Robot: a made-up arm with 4 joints.
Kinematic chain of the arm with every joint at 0, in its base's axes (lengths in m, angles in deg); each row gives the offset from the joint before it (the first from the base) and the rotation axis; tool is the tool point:
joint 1: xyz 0 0 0.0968 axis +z
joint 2: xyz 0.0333 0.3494 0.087 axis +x
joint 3: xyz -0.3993 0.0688 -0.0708 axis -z
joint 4: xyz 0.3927 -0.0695 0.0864 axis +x
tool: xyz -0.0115 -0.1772 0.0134
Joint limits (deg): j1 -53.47..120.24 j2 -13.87..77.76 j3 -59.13..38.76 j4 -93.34..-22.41
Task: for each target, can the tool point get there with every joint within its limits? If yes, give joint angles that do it. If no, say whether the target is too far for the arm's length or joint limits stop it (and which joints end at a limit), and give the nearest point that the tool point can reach.
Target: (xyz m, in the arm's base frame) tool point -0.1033 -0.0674 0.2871
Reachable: yes | joints 96.62 22.28 21.50 -69.37
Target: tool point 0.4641 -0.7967 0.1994
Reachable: no: joint limits stop it (at a limit: joint 3, joint 4) | nearest point 0.1067 -0.1831 0.1980 | short by 0.710 m
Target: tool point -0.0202 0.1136 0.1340
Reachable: yes | joints -9.63 60.85 17.61 -69.22
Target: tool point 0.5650 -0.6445 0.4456
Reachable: no: joint limits stop it (at a limit: joint 1, joint 3, joint 4) | nearest point 0.0823 -0.1970 0.3478 | short by 0.665 m
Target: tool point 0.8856 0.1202 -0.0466
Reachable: no: joint limits stop it (at a limit: joint 1, joint 2, joint 4) | nearest point 0.5283 0.3546 0.2116 | short by 0.499 m
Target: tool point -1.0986 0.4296 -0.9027
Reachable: no: too far | nearest point -0.2601 0.1017 -0.1358 | short by 1.183 m
